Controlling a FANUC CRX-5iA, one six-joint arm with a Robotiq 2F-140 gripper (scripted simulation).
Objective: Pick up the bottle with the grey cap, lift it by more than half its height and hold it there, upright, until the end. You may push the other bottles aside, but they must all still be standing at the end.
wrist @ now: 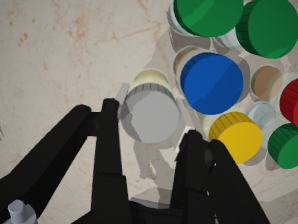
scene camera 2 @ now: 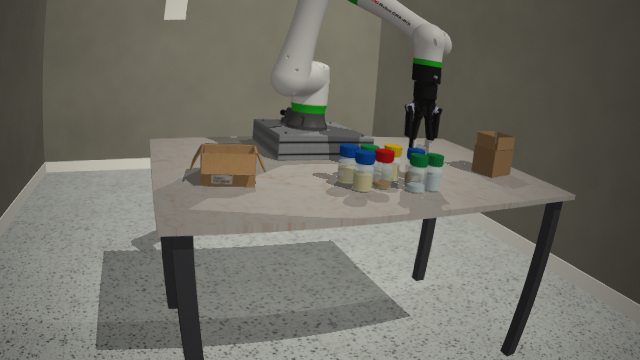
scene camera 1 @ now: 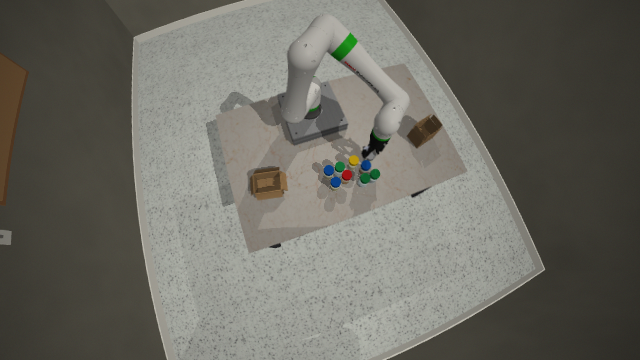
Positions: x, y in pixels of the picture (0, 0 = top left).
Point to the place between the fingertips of the gripper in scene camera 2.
At 418, 159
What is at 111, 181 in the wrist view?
The gripper.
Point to a blue-capped bottle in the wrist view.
211, 83
